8 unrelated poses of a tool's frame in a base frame.
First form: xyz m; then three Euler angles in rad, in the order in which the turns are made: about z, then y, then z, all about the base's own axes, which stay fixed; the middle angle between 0 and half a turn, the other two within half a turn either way.
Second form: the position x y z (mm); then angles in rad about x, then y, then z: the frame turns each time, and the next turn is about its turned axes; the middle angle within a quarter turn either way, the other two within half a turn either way. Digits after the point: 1 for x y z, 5 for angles.
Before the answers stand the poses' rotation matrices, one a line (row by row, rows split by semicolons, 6 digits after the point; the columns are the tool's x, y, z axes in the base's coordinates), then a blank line. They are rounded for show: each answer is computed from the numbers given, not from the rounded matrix.
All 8 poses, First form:
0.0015 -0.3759 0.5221 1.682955 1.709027 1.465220
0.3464 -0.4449 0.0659 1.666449 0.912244 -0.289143
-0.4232 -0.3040 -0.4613 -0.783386 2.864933 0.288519
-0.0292 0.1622 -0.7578 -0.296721 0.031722 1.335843
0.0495 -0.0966 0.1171 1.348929 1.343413 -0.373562
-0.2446 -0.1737 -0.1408 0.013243 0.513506 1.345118
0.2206 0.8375 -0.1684 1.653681 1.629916 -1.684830
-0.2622 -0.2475 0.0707 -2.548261 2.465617 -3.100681
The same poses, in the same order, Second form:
-0.986559 0.125730 0.104375; 0.120054 0.124368 0.984946; 0.110856 0.984238 -0.137791
0.227806 -0.611119 0.758048; 0.970772 0.082152 -0.225504; 0.075534 0.787264 0.611973
-0.452623 -0.852388 0.261854; -0.870447 0.486088 0.077718; -0.193530 -0.192753 -0.961973
0.506865 -0.861994 0.007384; 0.861492 0.506834 0.030845; -0.030331 -0.009274 0.999497
0.402174 -0.124433 0.907068; 0.890109 0.285126 -0.355541; -0.214387 0.950379 0.225429
0.181984 -0.977138 0.109922; 0.851829 0.212506 0.478778; -0.491191 0.006505 0.871028
0.989538 -0.088952 -0.113588; -0.118256 -0.049080 -0.991769; 0.082645 0.994826 -0.059085
-0.669092 0.401898 -0.625135; 0.532206 0.846228 -0.025590; 0.518723 -0.349822 -0.780097

1.5 -375.9 522.1 -1.70979 0.10457 -3.01483
346.4 -444.9 65.9 0.35305 0.86032 1.21398
-423.2 -304.0 -461.3 -3.06098 0.26494 2.05894
-29.2 162.2 -757.8 -0.03085 0.00738 1.03924
49.5 -96.6 117.1 1.00572 1.13627 0.30006
-244.6 -173.7 -140.8 -0.50259 0.11014 1.38666
220.6 837.5 -168.4 1.63030 -0.11383 0.08965
-262.2 -247.5 70.7 3.10880 -0.67530 -2.60069

